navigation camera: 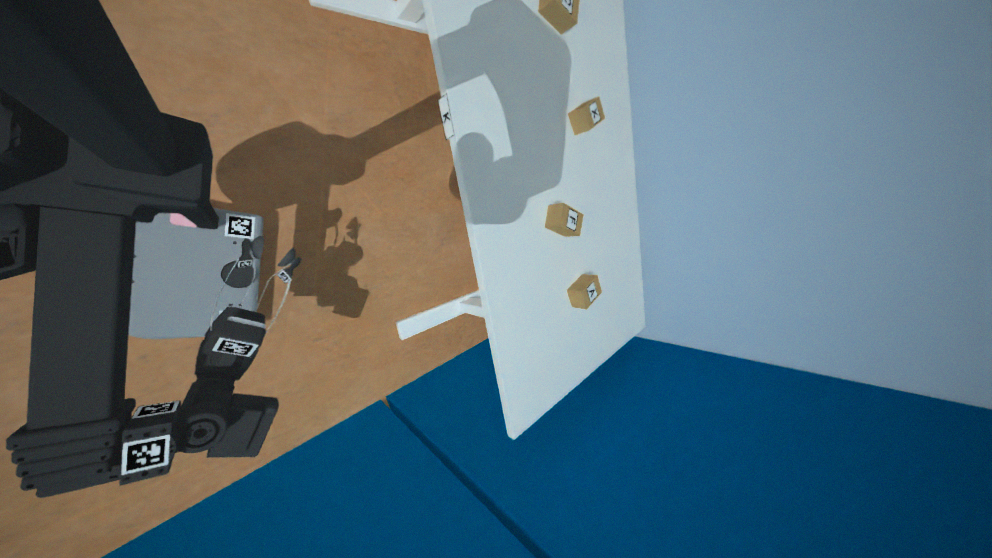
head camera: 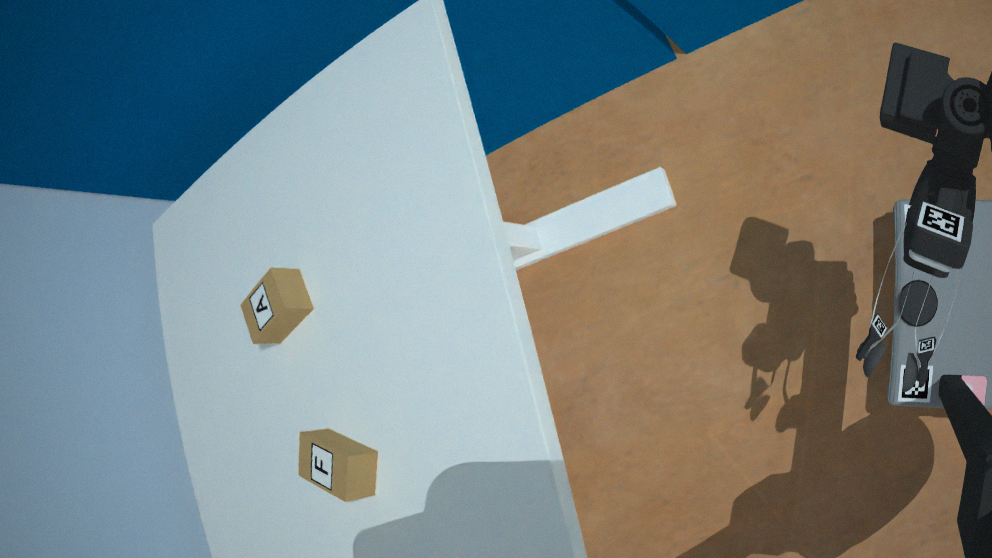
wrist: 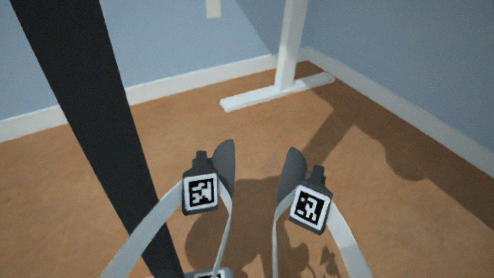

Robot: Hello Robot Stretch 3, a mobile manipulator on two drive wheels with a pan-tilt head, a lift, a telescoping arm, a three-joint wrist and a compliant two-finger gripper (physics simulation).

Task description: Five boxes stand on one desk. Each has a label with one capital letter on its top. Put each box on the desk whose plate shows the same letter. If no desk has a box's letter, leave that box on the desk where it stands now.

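A white desk [head camera: 388, 208] [navigation camera: 554, 374] bears cardboard boxes. Its plate [navigation camera: 446, 115] reads K. Box A [head camera: 277, 305] [navigation camera: 584, 291] stands nearest the blue panel. Box F [head camera: 338, 465] [navigation camera: 563, 220] stands beside it. A box with a K-like label [navigation camera: 586, 115] stands further along in the navigation view. A further box [navigation camera: 559, 13] is cut by the top edge there, its letter unclear. The fifth box does not show. My gripper [head camera: 896, 357] [navigation camera: 271, 255] [wrist: 259, 162] is open and empty, over the robot base, well apart from the desk.
A blue panel [head camera: 312, 124] [navigation camera: 332, 499] stands at the desk's end. A pale wall [navigation camera: 797, 173] runs behind the desk. The desk's white foot [head camera: 596, 215] [navigation camera: 433, 317] reaches out over the floor. A white leg and foot [wrist: 277, 97] stand near a corner in the wrist view.
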